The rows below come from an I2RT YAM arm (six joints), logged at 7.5 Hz.
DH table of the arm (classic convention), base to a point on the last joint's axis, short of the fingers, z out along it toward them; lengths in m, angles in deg. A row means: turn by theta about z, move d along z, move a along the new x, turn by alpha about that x. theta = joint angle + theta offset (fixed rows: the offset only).
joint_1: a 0.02  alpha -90  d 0.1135  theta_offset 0
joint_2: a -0.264  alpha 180  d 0  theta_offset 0
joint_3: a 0.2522  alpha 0  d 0  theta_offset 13.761
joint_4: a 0.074  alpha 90  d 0  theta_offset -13.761
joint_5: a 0  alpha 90  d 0  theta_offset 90
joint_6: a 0  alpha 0  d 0.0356  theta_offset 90
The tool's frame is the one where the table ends.
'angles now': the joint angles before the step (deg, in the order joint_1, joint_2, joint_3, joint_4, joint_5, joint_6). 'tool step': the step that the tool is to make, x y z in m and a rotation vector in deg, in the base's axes. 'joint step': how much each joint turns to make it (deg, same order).
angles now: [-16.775 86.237 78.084 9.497 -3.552 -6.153]
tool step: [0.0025 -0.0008 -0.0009 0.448 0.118 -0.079]
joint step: [0.002 0.555 0.409 -0.072 0.089 0.394]
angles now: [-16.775 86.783 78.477 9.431 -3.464 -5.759]
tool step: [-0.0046 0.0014 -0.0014 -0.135 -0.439 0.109]
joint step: [-0.010 -1.079 -1.525 0.905 -0.119 0.000]
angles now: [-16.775 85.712 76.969 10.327 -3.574 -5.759]
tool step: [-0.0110 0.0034 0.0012 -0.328 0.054 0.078]
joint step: [0.005 -2.464 -1.951 -0.491 -0.082 -0.328]
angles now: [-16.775 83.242 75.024 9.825 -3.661 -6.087]
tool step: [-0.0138 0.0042 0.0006 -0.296 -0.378 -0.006]
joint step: [0.007 -3.118 -2.697 0.015 0.008 -0.175]
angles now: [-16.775 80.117 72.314 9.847 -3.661 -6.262]
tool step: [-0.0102 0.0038 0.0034 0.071 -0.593 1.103]
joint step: [0.003 -2.273 -1.286 -0.419 -1.089 0.284]
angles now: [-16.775 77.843 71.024 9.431 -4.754 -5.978]
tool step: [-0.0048 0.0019 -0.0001 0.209 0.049 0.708]
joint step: [0.000 -1.105 -0.832 -0.360 -0.699 0.218]
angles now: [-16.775 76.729 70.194 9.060 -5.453 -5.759]
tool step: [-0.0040 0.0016 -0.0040 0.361 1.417 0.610]
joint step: [0.000 -0.974 -1.005 -1.435 -0.612 -0.044]
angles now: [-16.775 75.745 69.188 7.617 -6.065 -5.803]
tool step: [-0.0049 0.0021 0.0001 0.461 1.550 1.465]
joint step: [-0.064 -1.034 -0.025 -2.626 -1.529 0.000]
